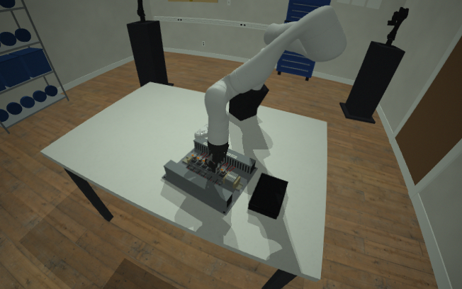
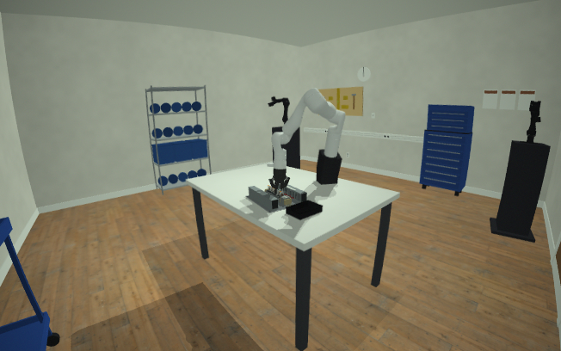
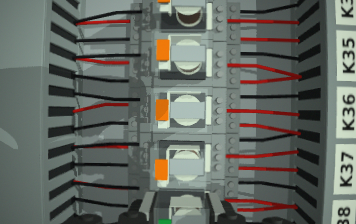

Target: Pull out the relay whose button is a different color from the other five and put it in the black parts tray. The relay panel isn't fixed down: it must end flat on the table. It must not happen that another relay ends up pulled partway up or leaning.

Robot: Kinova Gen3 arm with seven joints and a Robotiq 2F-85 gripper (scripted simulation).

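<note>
The relay lies 10 mm below my hand. Round my hand: grey relay panel 10 mm behind, 30 mm to the right, 30 mm below; then black parts tray 50 mm ahead, 220 mm to the left, 40 mm below.
</note>
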